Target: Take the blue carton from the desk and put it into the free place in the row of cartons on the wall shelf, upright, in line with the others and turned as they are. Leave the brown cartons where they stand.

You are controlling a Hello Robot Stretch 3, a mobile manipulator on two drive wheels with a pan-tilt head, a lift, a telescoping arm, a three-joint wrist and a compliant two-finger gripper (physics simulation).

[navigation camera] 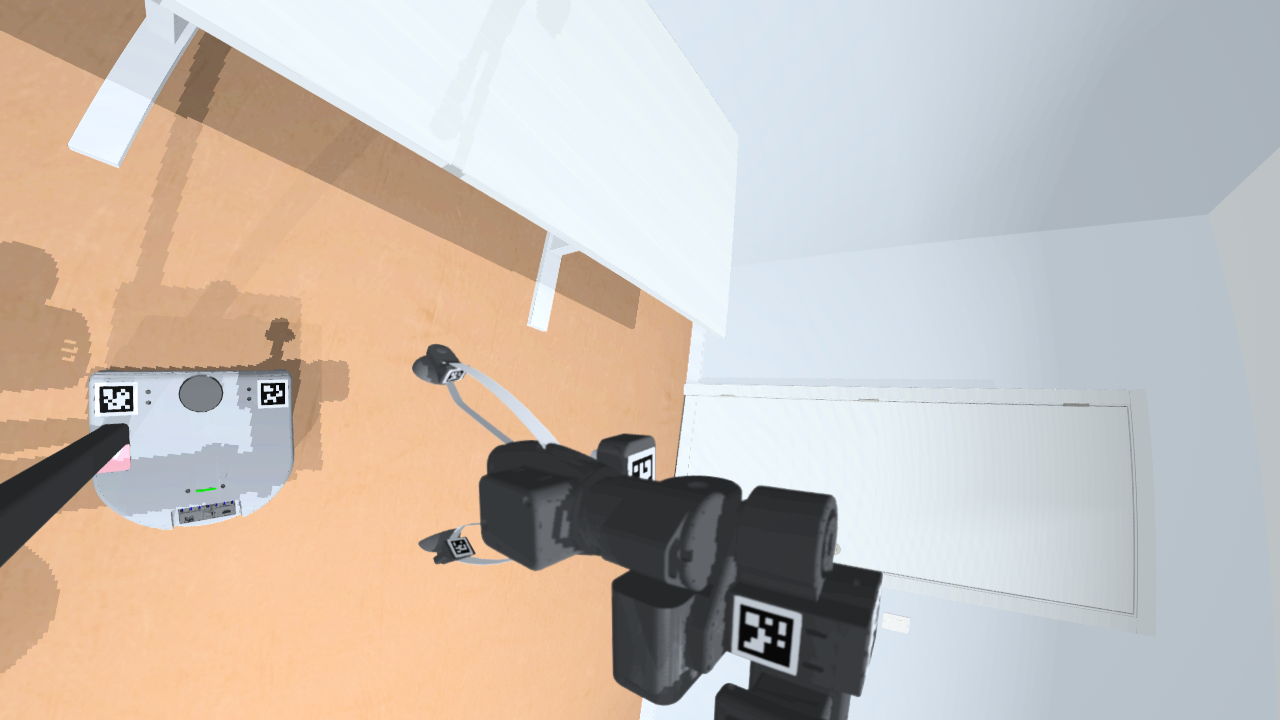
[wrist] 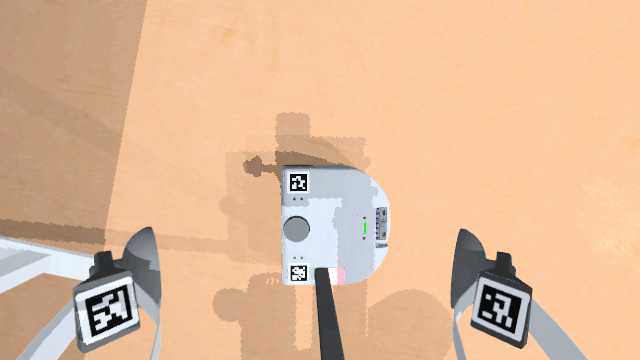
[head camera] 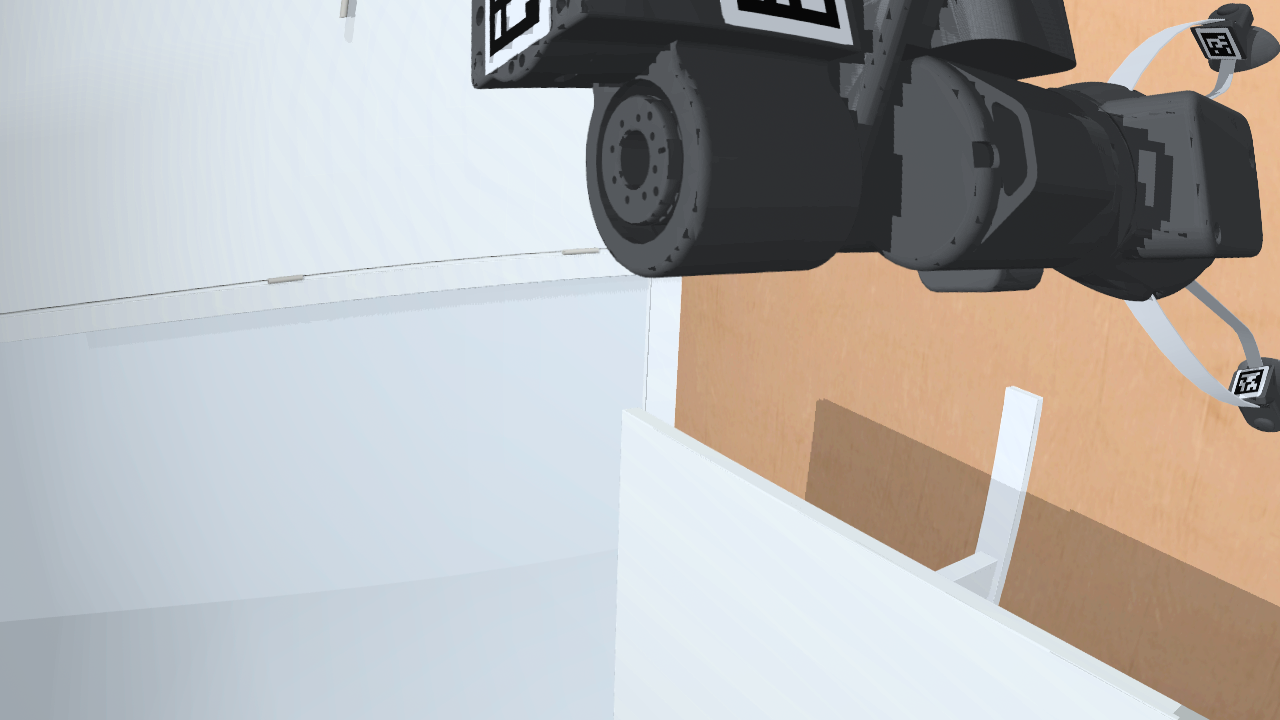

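Pixels of known places: gripper, between the fingertips: (navigation camera: pixel 427 453) (head camera: pixel 1274 215); robot's base, origin of its link: (navigation camera: pixel 202 391).
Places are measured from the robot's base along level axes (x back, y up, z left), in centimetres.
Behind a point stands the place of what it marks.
The desk (head camera: pixel 787 617) {x -34.4, y 72.0, z -79.9 cm} (navigation camera: pixel 608 143) {x -51.4, y 72.0, z -60.1 cm} shows as a white top with white legs, at the lower right in the head view and at the top in the navigation view. The blue carton, the brown cartons and the wall shelf do not show in these views. My gripper (head camera: pixel 1251 219) {x 2.2, y 87.2, z -17.6 cm} (navigation camera: pixel 438 454) {x 2.2, y 87.2, z -17.6 cm} (wrist: pixel 308 255) {x 2.2, y 87.2, z -17.6 cm} is open, its two fingers wide apart with nothing between them. It hangs above the wooden floor, off the side of the desk, and faces back down over the robot's base.
The robot's base (navigation camera: pixel 237 447) {x 11.1, y 16.0, z -6.0 cm} (wrist: pixel 325 215) stands on the wooden floor (navigation camera: pixel 358 626) {x 69.2, y 0.0, z -30.9 cm} (wrist: pixel 525 125), with the dark mast (navigation camera: pixel 62 488) {x 6.5, y 60.9, z 11.6 cm} (wrist: pixel 327 315) rising from it. A white door (head camera: pixel 268 170) {x 35.7, y 107.2, z -204.1 cm} (navigation camera: pixel 939 492) {x 49.6, y 134.7, z -200.8 cm} is in the pale wall (head camera: pixel 358 429) {x -24.6, y 84.6, z -220.8 cm} (navigation camera: pixel 895 313) {x -30.4, y 114.6, z -222.0 cm}. A desk leg (head camera: pixel 1011 474) (navigation camera: pixel 543 291) reaches over the floor.
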